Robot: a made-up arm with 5 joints.
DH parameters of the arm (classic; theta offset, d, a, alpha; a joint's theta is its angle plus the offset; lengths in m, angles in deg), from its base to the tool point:
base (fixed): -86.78 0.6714 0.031 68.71
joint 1: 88.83 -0.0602 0.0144 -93
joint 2: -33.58 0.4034 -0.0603 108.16
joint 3: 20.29 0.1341 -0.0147 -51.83
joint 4: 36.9 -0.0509 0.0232 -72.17
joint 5: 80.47 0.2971 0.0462 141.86
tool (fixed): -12.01 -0.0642 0 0
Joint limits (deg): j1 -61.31..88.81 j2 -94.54..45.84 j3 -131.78..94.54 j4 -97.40..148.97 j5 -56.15..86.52
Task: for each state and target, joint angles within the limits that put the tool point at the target. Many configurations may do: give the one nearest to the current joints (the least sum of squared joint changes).
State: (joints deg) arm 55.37 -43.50 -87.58 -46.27 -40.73
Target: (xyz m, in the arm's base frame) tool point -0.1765 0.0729 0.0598
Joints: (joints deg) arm 88.81 -52.16 -62.47 -26.87 -22.95
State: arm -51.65 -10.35 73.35 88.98 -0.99
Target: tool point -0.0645 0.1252 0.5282
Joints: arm -38.18 -26.77 38.00 98.62 7.41
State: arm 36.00 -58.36 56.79 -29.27 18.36
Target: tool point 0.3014 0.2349 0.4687
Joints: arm 39.45 -46.18 64.08 -8.51 22.63
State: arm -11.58 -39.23 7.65 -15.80 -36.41
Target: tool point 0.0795 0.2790 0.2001
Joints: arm 15.88 13.25 9.53 14.76 -30.68
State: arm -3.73 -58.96 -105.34 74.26 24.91
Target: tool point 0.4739 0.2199 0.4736
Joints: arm -16.64 -94.54 -53.57 111.85 19.14
